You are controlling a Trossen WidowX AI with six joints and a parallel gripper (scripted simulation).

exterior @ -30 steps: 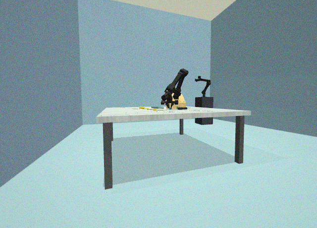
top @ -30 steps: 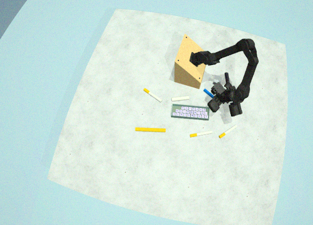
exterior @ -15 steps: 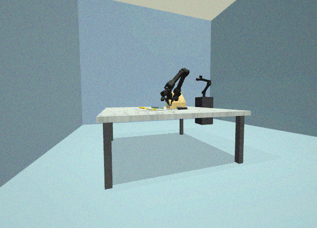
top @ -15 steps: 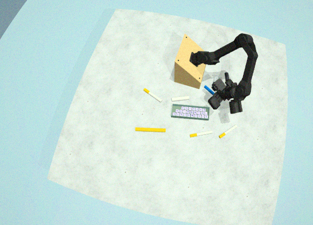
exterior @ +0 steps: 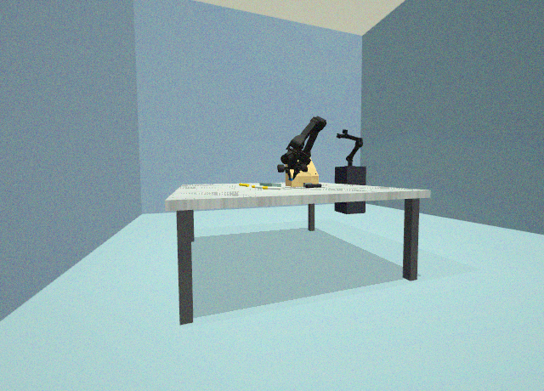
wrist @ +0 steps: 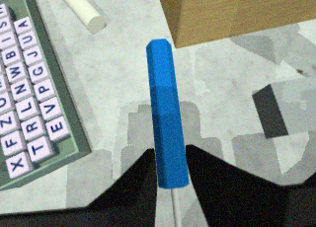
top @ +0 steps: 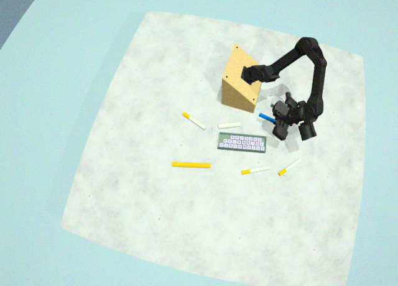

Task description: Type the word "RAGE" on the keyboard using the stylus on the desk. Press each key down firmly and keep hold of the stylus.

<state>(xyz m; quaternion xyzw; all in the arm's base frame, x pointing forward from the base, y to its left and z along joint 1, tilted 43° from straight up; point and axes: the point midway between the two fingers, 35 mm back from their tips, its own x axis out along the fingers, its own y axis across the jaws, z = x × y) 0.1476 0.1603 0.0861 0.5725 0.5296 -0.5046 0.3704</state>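
My gripper tip is 1 cm short of the white stylus tip and 4 cm to the right of it. Also, from my gripper tip: blue stylus (right at my gripper tip); white cylinder (5 cm ahead, 19 cm to the right, 4 cm below); dark cylinder (13 cm behind, 6 cm to the left, 4 cm below).
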